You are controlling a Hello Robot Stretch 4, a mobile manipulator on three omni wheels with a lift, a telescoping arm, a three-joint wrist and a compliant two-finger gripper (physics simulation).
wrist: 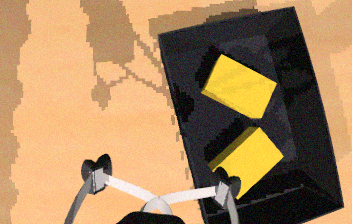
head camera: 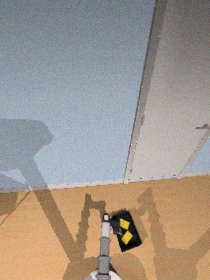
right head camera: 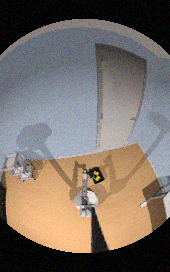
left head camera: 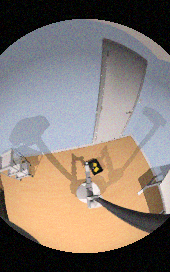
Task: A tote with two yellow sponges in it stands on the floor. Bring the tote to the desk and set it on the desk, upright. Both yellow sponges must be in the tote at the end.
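Frame: origin at the robot's base, x ahead, y left, z up, level; millimetres.
Seen in the pictures: gripper, fingertip midpoint: (wrist: 162,173) (head camera: 114,234) (left head camera: 89,169).
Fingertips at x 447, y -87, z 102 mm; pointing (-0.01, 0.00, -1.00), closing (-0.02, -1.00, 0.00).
A point is followed by its place in that frame.
The black tote (wrist: 320,130) {x 513, y -311, z 57 mm} (head camera: 135,243) {x 415, y -306, z -25 mm} stands upright on the floor, to the right of the arm's end in the head camera view. Two yellow sponges lie in it, apart: the upper sponge (wrist: 240,87) {x 569, y -195, z 21 mm} (head camera: 124,223) {x 571, y -200, z 21 mm} and the lower sponge (wrist: 252,157) {x 462, y -224, z 21 mm} (head camera: 127,236) {x 457, y -223, z 20 mm}. My gripper (wrist: 162,173) {x 447, y -87, z 102 mm} is open, with no object between its fingers. In the wrist view its left fingertip shows over bare floor, left of the tote. Its right fingertip shows inside the tote's outline and overlaps the lower sponge's corner; its height and any contact are unclear.
A pale wheeled cart (left head camera: 10,159) {x 381, y 1288, z 682 mm} (right head camera: 14,161) {x 368, y 1283, z 683 mm} stands at the left by the wall. Part of a white table-like piece (left head camera: 159,176) (right head camera: 163,194), possibly the desk, shows at the right edge. A grey door (head camera: 172,90) {x 1137, y -486, z 1254 mm} (left head camera: 117,95) {x 1148, y -554, z 1219 mm} (right head camera: 116,100) {x 1143, y -519, z 1231 mm} is in the wall beyond the tote.
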